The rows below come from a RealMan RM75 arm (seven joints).
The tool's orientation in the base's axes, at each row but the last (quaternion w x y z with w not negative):
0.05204, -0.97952, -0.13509, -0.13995
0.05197, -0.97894, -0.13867, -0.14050
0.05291, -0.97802, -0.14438, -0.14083
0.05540, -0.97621, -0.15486, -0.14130
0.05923, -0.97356, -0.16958, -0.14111
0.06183, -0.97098, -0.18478, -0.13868
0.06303, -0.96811, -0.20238, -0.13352
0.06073, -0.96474, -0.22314, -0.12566
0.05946, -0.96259, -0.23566, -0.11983
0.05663, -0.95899, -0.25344, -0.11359
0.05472, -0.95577, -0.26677, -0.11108
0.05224, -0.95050, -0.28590, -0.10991
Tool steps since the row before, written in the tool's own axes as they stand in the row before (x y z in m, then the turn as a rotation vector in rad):
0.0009, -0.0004, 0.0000, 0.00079, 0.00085, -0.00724
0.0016, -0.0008, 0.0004, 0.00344, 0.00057, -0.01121
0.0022, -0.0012, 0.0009, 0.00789, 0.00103, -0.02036
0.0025, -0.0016, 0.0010, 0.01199, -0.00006, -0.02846
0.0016, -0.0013, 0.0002, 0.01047, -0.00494, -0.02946
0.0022, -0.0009, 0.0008, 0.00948, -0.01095, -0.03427
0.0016, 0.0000, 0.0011, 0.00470, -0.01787, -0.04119
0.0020, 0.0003, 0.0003, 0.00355, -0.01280, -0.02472
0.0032, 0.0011, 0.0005, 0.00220, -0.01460, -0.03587
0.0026, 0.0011, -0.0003, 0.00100, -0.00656, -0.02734
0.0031, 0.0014, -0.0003, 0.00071, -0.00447, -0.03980
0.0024, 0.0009, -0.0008, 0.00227, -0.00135, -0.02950
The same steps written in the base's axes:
0.0007, 0.0006, 0.0003, -0.00092, -0.00163, 0.00709
0.0014, 0.0012, 0.0001, 0.00041, -0.00124, 0.01167
0.0019, 0.0019, -0.0001, 0.00226, -0.00181, 0.02167
0.0020, 0.0024, -0.0001, 0.00355, -0.00083, 0.03067
0.0010, 0.0018, 0.0004, 0.00023, 0.00310, 0.03150
0.0018, 0.0017, -0.0001, -0.00410, 0.00749, 0.03621
0.0017, 0.0008, -0.0006, -0.01275, 0.01077, 0.04194
0.0019, 0.0006, 0.0002, -0.00795, 0.00862, 0.02550
0.0034, 0.0005, 0.0003, -0.01221, 0.00771, 0.03600
0.0027, 0.0002, 0.0009, -0.00760, 0.00160, 0.02704
0.0033, 0.0003, 0.0010, -0.00903, -0.00236, 0.03895
0.0023, 0.0004, 0.0013, -0.00419, -0.00245, 0.02922

